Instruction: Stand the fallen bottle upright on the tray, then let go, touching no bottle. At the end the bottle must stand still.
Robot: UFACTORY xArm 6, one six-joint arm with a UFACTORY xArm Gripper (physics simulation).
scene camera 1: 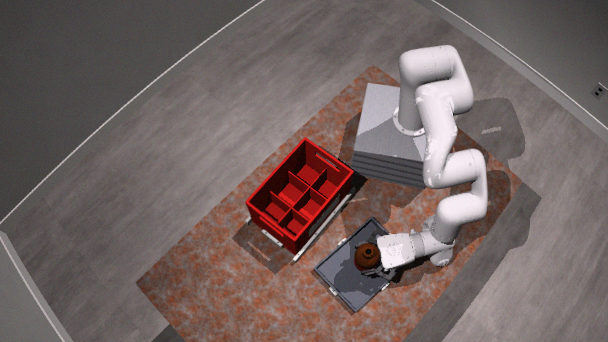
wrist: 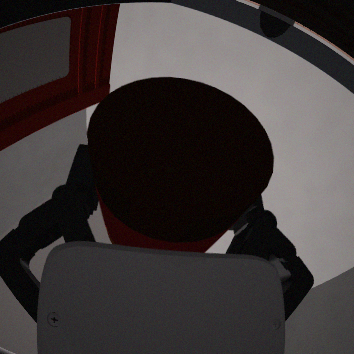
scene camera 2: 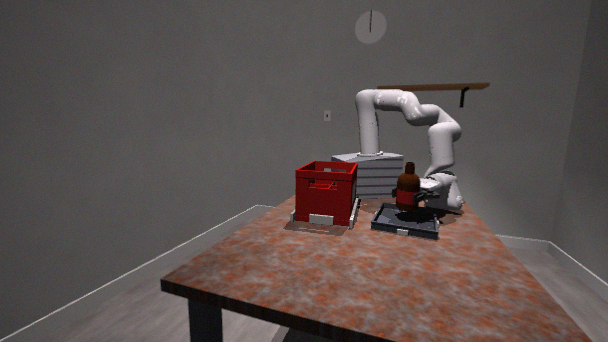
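Where they show: gripper, fingertip midpoint: (wrist: 169,150) (scene camera 2: 403,196); arm's base at its link origin: (scene camera 1: 412,120) (scene camera 2: 370,154).
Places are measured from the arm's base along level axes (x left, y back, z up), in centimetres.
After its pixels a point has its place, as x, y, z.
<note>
The brown bottle (scene camera 1: 367,255) @(14.6, -44.7, 1.8) (scene camera 2: 408,182) @(13.7, -46.5, -4.2) with a red label is upright, as far as scene camera 2 shows. It fills the middle of the wrist view as a large dark round shape (wrist: 180,150) @(14.9, -40.9, -13.3). My gripper (scene camera 1: 365,259) @(12.6, -44.4, -9.3) (scene camera 2: 408,195) @(12.6, -44.4, -9.3) (wrist: 169,150) @(12.6, -44.4, -9.3) is shut on the bottle's body from the side, one finger on each side. The dark grey tray (scene camera 1: 352,295) @(17.7, -52.2, -18.3) (scene camera 2: 422,233) @(17.8, -55.5, -17.6) lies under the bottle. The bottle's base is very low over the tray's back part in scene camera 2, with a dark shadow right below. Whether it touches the tray floor I cannot tell.
A red crate (scene camera 1: 270,222) @(-12.8, -53.2, -1.8) (scene camera 2: 325,202) @(-12.1, -53.2, -11.5) (wrist: 95,50) @(-4.0, -50.6, -9.0) with empty compartments stands beside the tray, held by white brackets. The arm's grey stepped base block (scene camera 1: 390,169) @(2.9, -14.3, -9.5) (scene camera 2: 380,177) @(5.5, -13.1, -9.0) stands behind. My arm reaches in from the tray's right side.
</note>
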